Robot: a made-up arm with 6 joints.
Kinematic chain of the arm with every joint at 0, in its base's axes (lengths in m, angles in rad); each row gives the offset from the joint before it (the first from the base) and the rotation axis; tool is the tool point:
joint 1: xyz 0 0 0.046 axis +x
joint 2: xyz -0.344 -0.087 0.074 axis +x
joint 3: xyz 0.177 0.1 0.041 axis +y
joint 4: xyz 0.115 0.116 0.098 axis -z
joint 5: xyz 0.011 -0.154 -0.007 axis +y
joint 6: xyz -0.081 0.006 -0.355 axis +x
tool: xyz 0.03 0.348 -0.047
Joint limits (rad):
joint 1: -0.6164..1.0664
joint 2: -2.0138..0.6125
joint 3: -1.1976..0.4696
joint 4: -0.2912..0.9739
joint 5: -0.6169..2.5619
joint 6: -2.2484..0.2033
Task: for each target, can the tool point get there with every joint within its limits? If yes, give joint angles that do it. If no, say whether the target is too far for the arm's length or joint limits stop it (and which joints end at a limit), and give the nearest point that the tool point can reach.
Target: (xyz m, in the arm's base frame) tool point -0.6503 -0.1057 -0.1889
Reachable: yes | joints 0.6973 -0.0027 -0.7343 -0.0415 1.5905 -1.9951
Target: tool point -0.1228 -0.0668 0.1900
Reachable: no: joint limits stop it (at a limit: joint 1, joint 2, joint 3, joint 4, joint 6) | nearest point -0.1201 0.0269 0.3607 | short by 0.195 m
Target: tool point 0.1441 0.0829 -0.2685
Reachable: yes | joints -0.3123 -0.8695 -1.0252 0.3787 0.1248 0.0055
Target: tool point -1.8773 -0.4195 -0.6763
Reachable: no: too far | nearest point -0.8915 -0.2006 -0.2993 | short by 1.078 m
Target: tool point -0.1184 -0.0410 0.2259
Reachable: no: joint limits stop it (at a limit: joint 1, joint 2, joint 3, joint 4, joint 6) | nearest point -0.1181 0.0263 0.3610 | short by 0.151 m
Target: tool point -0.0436 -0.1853 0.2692
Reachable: no: joint limits stop it (at a limit: joint 1, joint 2, joint 3, joint 4, joint 6) | nearest point 0.0432 -0.0904 0.3976 | short by 0.182 m
